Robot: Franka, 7 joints.
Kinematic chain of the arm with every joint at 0, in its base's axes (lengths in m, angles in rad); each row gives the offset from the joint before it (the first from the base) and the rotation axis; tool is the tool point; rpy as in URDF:
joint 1: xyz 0 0 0.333 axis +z
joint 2: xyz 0 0 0 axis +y
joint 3: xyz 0 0 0.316 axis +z
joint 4: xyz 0.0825 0 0 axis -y
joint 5: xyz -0.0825 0 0.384 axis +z
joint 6: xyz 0 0 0 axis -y
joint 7: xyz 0.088 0 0 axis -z
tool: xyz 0 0 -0.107 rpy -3.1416 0 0
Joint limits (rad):
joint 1: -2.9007..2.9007
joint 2: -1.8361..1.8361
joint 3: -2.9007..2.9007
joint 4: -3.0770..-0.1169
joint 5: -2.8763..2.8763
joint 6: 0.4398..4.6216
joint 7: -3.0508..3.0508
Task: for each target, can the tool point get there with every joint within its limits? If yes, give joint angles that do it. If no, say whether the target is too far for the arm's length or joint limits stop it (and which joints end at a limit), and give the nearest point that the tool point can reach.
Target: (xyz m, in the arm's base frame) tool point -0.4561 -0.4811 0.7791
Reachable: yes | joints -1.7268 1.0344 -2.1153 -0.9071 -1.2298 3.3931 -1.4973
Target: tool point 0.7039 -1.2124 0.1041
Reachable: no: too far | nearest point 0.4251 -0.7322 0.1948 | short by 0.563 m
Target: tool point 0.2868 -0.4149 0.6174
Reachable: yes | joints 1.0111 -1.4864 -1.0991 -1.7093 0.2345 1.4627 0.8715
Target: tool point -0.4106 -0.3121 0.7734
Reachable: yes | joints -1.3189 0.4409 -1.7453 -1.0965 0.6010 1.1511 0.5444
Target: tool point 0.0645 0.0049 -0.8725
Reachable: no: too far | nearest point 0.1738 0.0132 -0.3495 | short by 0.534 m
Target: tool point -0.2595 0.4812 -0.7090
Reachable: no: too far | nearest point -0.2068 0.3835 -0.3384 | short by 0.387 m
